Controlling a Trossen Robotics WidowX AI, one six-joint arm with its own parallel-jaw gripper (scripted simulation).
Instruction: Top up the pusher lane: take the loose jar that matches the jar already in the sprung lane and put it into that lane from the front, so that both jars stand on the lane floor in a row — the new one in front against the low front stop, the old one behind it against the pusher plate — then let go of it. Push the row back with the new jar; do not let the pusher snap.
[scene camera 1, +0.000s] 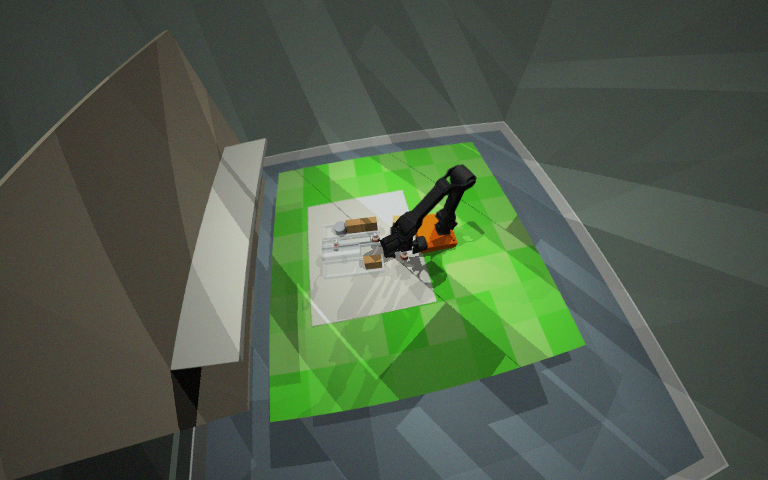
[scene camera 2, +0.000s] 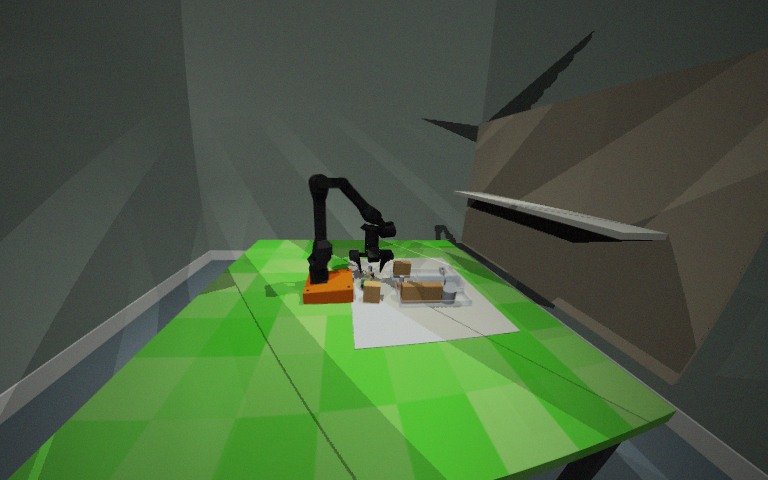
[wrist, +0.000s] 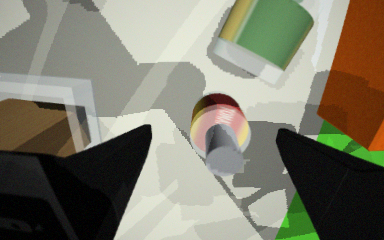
Labels:
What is the gripper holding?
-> Nothing.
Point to the gripper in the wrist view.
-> At 214, 132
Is the gripper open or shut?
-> Open.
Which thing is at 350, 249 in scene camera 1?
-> A clear lane tray.

